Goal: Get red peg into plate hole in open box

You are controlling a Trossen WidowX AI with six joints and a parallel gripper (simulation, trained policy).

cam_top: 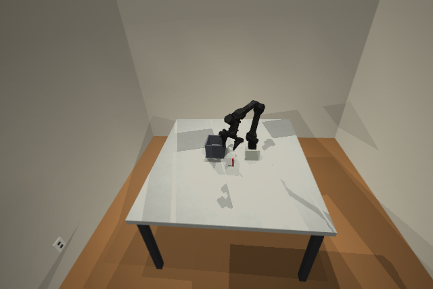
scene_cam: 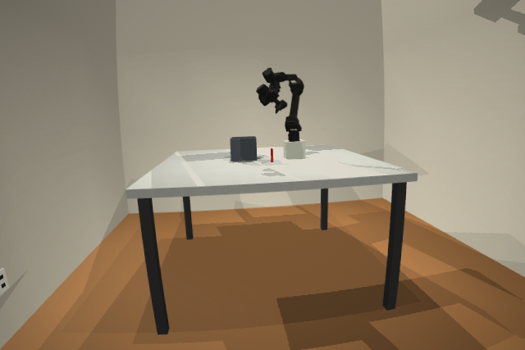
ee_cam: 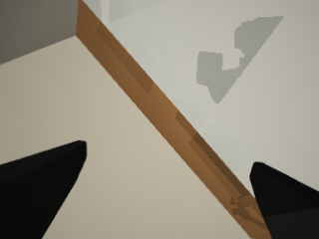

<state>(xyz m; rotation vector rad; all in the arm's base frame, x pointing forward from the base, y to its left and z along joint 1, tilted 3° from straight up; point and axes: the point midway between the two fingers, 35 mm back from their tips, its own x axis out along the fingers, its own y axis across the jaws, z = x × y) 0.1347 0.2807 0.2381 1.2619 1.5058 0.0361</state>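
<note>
Now: gripper tip 160 mm to the left of the red peg and 270 mm above it. From my gripper tip the other things lie so: pale grey plate: 170 mm ahead, 310 mm to the right, 270 mm below.
</note>
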